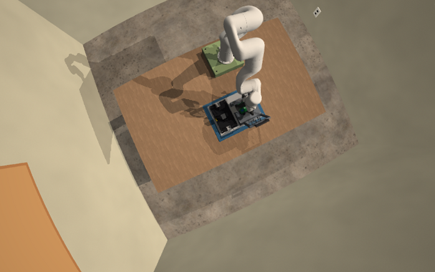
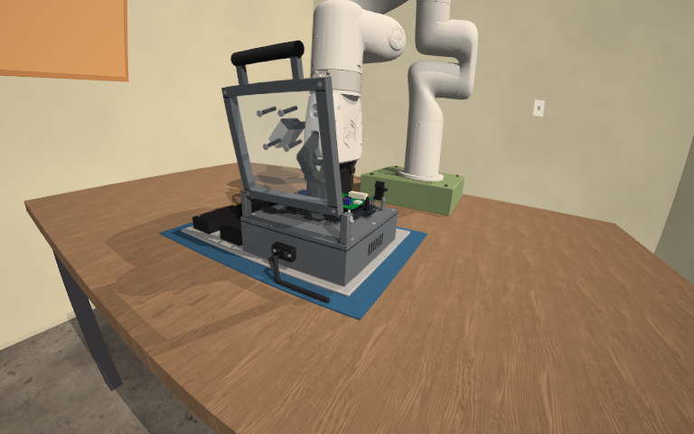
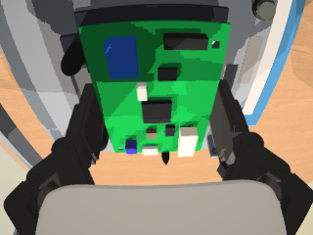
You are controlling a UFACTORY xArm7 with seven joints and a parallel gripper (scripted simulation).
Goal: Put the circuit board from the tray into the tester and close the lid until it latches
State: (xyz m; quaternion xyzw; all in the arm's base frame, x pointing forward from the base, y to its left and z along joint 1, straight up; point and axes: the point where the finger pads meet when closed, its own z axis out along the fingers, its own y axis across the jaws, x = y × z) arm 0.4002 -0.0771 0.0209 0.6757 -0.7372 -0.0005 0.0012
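The green circuit board is right at my hand. The rest, counted from my hand: latch hook (60 mm behind, 60 mm to the left); then tester lid (120 mm ahead, 10 mm to the right, 100 mm above).
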